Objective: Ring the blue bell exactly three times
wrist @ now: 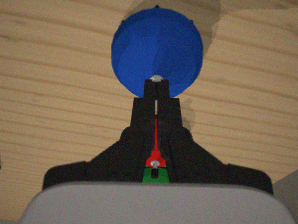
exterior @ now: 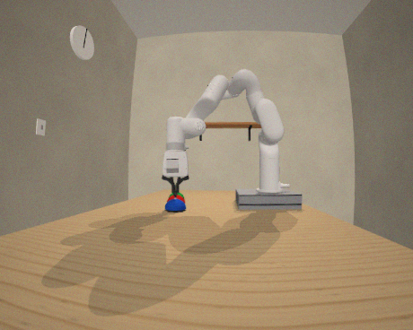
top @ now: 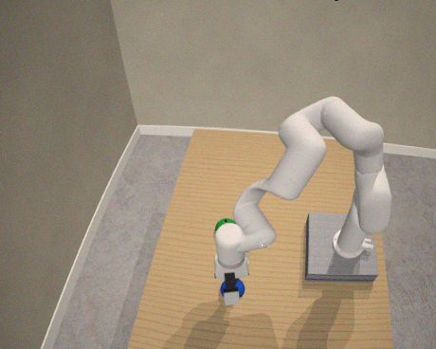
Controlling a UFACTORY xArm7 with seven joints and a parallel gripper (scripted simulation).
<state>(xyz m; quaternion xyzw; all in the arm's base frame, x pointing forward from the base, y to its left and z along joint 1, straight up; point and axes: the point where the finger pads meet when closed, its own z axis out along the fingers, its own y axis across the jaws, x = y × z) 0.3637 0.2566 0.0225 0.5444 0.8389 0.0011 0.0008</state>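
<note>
My gripper is now 4 cm above the blue bell. Round my hand: green bell: 11 cm ahead, 24 cm to the right, 4 cm below; then red bell: 5 cm ahead, 12 cm to the right, 4 cm below.
</note>
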